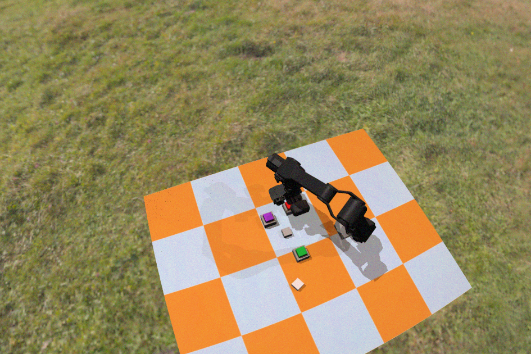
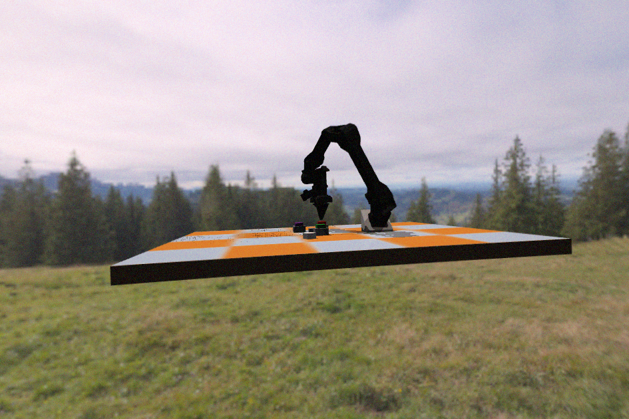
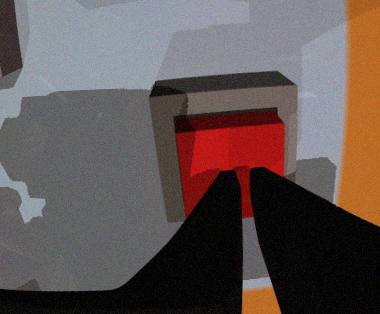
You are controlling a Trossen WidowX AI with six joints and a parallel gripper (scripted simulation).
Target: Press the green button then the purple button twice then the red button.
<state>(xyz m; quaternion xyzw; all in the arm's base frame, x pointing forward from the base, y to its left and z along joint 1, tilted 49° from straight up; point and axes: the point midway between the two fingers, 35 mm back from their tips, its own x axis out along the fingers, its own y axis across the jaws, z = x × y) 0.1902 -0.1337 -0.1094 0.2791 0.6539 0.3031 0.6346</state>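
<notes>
Now: the red button 1 cm below my gripper tip. The rest, counted from my gripper tip: purple button (10 cm ahead, 2 cm to the left, 1 cm below); green button (4 cm ahead, 20 cm to the left, 1 cm below); pale block (9 cm ahead, 30 cm to the left, 4 cm below).
</notes>
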